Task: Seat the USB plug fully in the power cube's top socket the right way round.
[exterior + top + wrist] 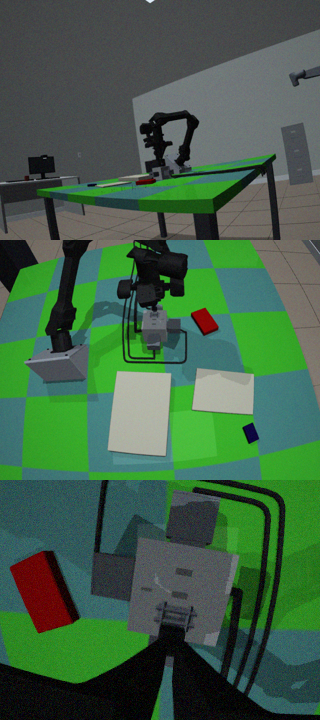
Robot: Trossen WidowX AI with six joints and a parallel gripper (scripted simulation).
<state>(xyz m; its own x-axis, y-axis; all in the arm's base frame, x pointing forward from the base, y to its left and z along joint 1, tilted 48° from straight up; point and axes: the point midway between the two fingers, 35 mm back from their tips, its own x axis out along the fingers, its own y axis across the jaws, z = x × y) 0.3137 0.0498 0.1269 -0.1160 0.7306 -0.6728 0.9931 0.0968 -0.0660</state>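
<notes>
My gripper tip is now 20 mm above the dark USB plug. The rest, counted from my gripper tip: blue block: 370 mm to the right, 300 mm ahead, 120 mm below; then red block: 170 mm ahead, 120 mm below, 20 mm to the left; then USB socket: 60 mm below.
</notes>
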